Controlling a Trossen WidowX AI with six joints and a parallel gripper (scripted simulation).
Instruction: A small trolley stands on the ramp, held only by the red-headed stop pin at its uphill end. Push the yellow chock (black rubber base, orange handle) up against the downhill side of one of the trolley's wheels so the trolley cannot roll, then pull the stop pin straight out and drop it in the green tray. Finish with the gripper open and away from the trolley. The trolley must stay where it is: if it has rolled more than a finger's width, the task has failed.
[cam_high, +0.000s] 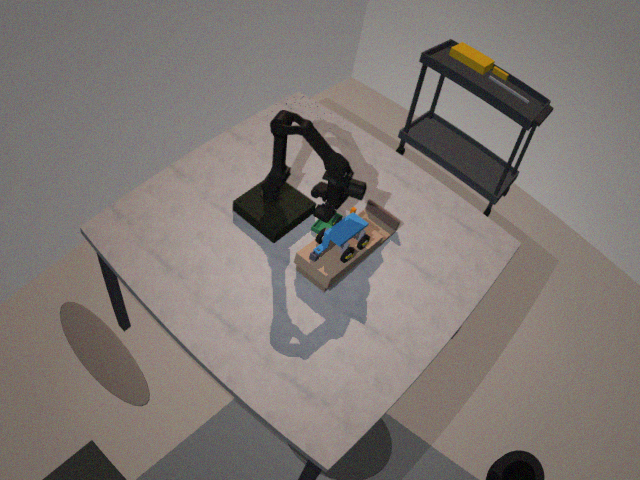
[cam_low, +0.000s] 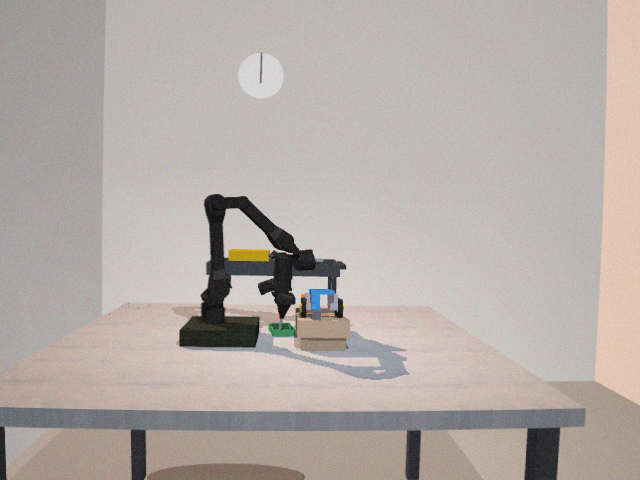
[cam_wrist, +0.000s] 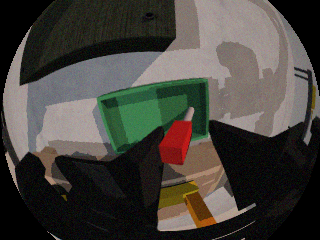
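The red-headed stop pin lies 10 mm below my gripper tip. Also, from my gripper tip: green tray: 10 mm ahead, 20 mm to the right, 60 mm below; ramp: 140 mm ahead, 80 mm to the right; yellow chock: 70 mm ahead, 30 mm above.
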